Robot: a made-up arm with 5 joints. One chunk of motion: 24 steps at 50 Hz.
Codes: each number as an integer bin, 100 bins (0 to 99) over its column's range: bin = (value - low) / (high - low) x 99, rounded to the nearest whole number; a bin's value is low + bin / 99 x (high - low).
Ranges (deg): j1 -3.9..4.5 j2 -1.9..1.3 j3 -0.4..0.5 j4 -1.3..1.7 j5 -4..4
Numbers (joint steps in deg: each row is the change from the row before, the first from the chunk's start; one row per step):
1: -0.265 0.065 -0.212 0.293 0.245
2: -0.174 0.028 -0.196 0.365 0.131
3: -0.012 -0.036 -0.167 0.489 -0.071
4: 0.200 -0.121 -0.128 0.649 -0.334
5: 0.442 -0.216 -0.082 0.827 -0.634
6: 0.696 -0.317 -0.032 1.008 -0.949
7: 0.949 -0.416 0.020 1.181 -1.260
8: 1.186 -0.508 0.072 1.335 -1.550
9: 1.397 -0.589 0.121 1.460 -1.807
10: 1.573 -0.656 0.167 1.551 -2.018
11: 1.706 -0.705 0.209 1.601 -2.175
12: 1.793 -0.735 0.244 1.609 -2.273
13: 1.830 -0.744 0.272 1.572 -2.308
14: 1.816 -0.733 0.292 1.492 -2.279
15: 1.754 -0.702 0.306 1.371 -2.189
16: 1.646 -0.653 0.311 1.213 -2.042
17: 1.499 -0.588 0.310 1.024 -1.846
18: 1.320 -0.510 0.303 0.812 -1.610
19: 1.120 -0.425 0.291 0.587 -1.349
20: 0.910 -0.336 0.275 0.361 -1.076
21: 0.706 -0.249 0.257 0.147 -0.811
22: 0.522 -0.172 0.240 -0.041 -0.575
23: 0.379 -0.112 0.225 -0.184 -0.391
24: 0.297 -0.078 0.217 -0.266 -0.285
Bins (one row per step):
1: 43 61 21 53 53
2: 44 60 22 55 51
3: 46 58 26 59 49
4: 48 55 30 64 45
5: 51 52 35 70 42
6: 54 49 40 76 38
7: 57 46 46 82 34
8: 60 43 52 87 30
9: 62 41 57 91 27
10: 65 38 62 94 25
11: 66 37 67 96 23
12: 67 36 71 96 21
13: 68 36 74 95 21
14: 67 36 76 92 21
15: 67 37 78 88 22
16: 65 39 78 83 24
17: 64 41 78 77 27
18: 62 43 77 70 30
19: 59 46 76 62 33
20: 57 48 74 55 36
21: 54 51 72 48 39
22: 52 53 70 42 42
23: 50 55 69 37 45
24: 49 56 68 34 46

